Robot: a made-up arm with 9 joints.
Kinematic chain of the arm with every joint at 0, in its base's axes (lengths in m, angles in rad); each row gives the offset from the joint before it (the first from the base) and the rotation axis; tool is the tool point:
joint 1: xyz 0 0 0.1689 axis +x
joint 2: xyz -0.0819 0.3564 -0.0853 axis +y
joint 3: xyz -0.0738 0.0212 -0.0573 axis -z
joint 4: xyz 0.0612 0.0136 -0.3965 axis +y
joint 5: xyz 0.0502 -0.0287 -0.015 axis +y
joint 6: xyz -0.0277 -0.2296 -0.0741 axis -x
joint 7: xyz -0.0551 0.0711 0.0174 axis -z
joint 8: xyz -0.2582 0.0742 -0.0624 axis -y
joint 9: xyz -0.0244 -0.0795 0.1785 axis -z
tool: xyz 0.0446 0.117 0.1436
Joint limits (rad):
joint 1: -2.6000..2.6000
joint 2: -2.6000..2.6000
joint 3: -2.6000..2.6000
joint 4: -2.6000..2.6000
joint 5: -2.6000..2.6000
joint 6: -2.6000..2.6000
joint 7: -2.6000..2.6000
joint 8: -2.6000..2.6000
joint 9: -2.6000..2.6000
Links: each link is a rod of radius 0.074 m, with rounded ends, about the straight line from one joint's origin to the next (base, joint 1, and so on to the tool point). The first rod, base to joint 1, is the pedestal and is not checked.
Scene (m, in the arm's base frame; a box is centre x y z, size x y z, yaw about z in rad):
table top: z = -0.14
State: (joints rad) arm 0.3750 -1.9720 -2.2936 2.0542 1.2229 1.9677 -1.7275 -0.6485 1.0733
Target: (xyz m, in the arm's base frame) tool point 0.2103 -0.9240 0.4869
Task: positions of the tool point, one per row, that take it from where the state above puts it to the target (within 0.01 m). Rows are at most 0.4 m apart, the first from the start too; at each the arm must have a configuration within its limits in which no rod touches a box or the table.
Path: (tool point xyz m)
1: 0.3007 0.4262 0.4538
2: 0.4023 0.2485 0.5703
3: 0.4750 -0.0056 0.6732
4: 0.4773 -0.3255 0.7118
5: 0.3873 -0.6566 0.6480
6: 0.2103 -0.9240 0.4869

